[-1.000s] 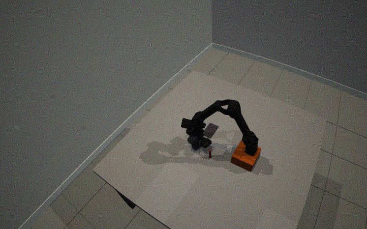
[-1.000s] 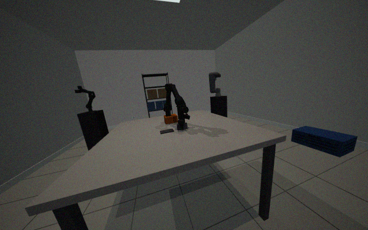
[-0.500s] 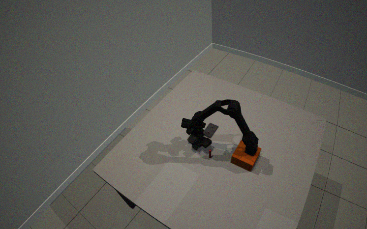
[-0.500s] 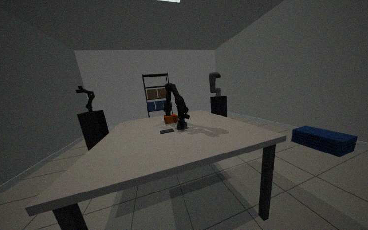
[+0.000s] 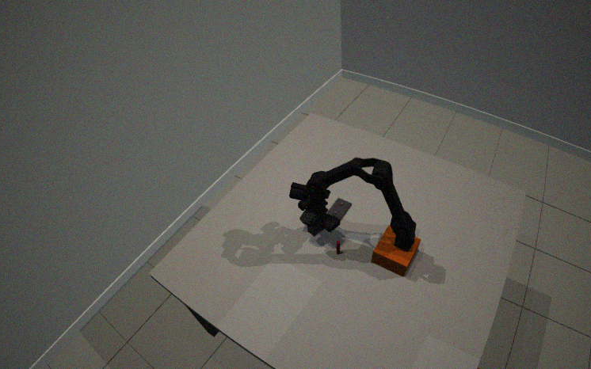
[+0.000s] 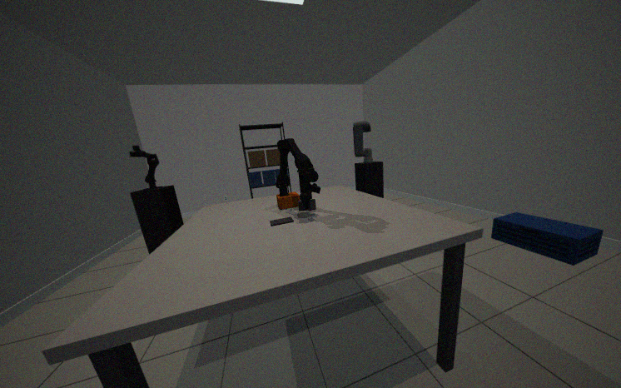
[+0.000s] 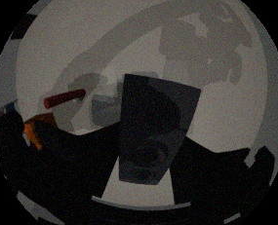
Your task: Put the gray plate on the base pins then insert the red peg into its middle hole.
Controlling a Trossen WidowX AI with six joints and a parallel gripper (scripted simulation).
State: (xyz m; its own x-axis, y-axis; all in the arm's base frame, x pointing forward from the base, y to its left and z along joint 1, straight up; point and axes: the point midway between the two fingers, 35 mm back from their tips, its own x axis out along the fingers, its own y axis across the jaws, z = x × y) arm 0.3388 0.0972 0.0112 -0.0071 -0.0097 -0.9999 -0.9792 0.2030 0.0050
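My gripper tip is now 150 mm to the left of the dark base and 50 mm above it. Round my gripper tip: red peg (120 mm behind, 40 mm to the left, 10 mm below); then gray plate (30 mm above).
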